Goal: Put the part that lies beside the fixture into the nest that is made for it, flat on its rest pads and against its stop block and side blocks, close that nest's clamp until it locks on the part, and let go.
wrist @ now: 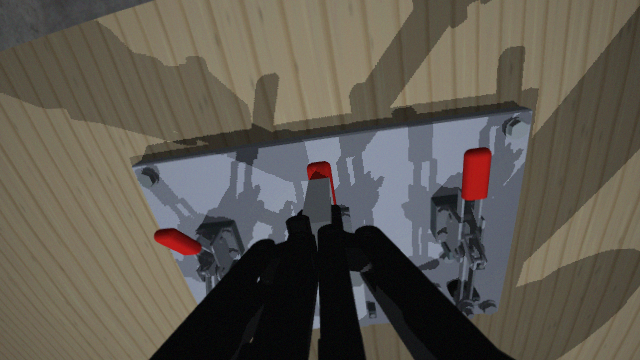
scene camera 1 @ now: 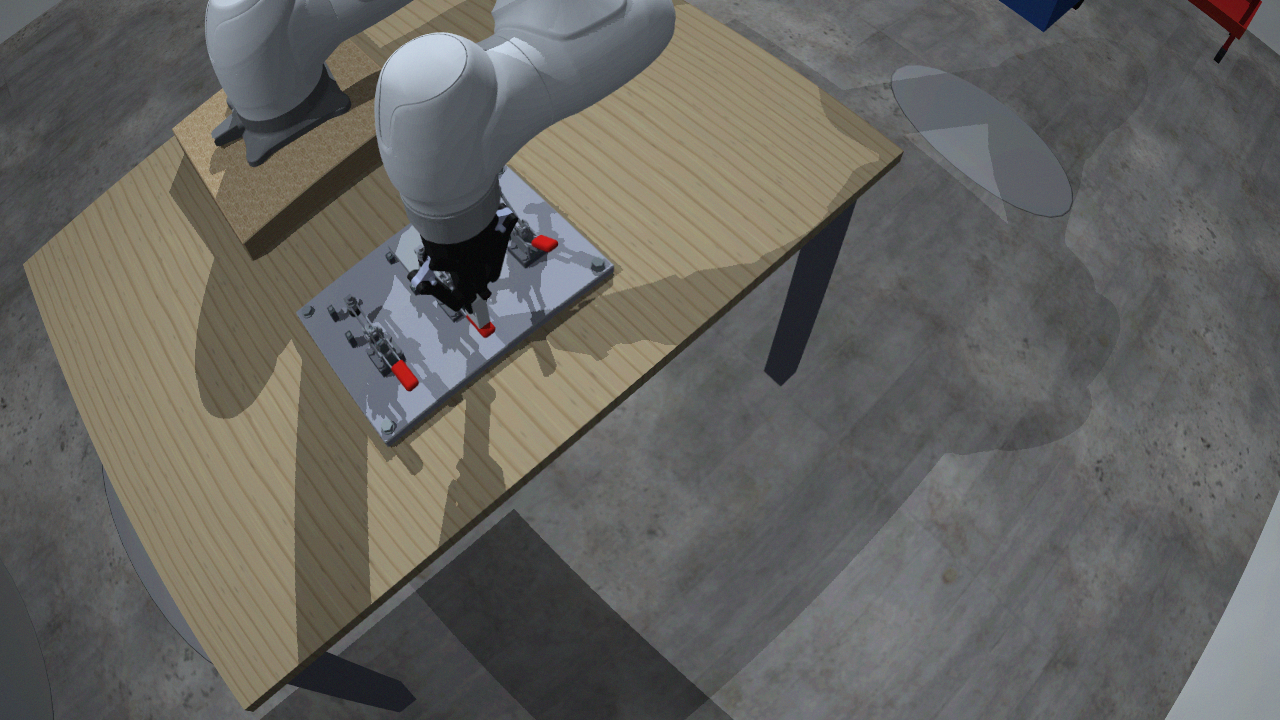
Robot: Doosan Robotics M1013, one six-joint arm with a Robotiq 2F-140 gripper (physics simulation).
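Frame: origin at the arm's base, x left, y back, z up, level; metres.
Where they show: gripper, fingertip midpoint: [wrist: 321,195] [scene camera 1: 478,317]; arm's base, origin of the base link: [scene camera 1: 286,104].
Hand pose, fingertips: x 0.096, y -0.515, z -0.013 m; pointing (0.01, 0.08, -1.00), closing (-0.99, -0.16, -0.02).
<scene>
Things, the pixels of their centre, and the offset from my fingertips. "*": a spot on its surface instead. Level surfaces: height alone.
- fixture plate, body centre: [wrist: 336,246] [scene camera 1: 444,291] dx -0.013, dy +0.083, dz -0.044 m
- middle red handle, surface spot: [wrist: 319,169] [scene camera 1: 487,330] * dx +0.002, dy -0.021, dz -0.001 m
- wooden table, its level: dz -0.052 m
The fixture plate [scene camera 1: 465,358] [wrist: 395,175] carries three toggle clamps with red handles. My gripper [scene camera 1: 484,315] [wrist: 321,195] is shut and empty, pointing down at the middle clamp. Its fingertips are right at the middle red handle [scene camera 1: 486,331] [wrist: 319,169] and cover part of it; whether they touch cannot be told. One outer red handle [scene camera 1: 405,374] [wrist: 476,175] lies low, pointing toward the plate's near edge in the scene view. The other outer red handle [scene camera 1: 544,242] [wrist: 177,241] is at the opposite end. The part and the middle nest are hidden or cannot be made out behind the gripper.
The fixture stands on a wooden table [scene camera 1: 716,161] [wrist: 320,60]. Bolt heads [scene camera 1: 387,428] [wrist: 515,127] stick up at the plate's corners. The arm's base stands on a raised brown block [scene camera 1: 259,210] behind the fixture. Shadows of the arm cross the table and plate.
</scene>
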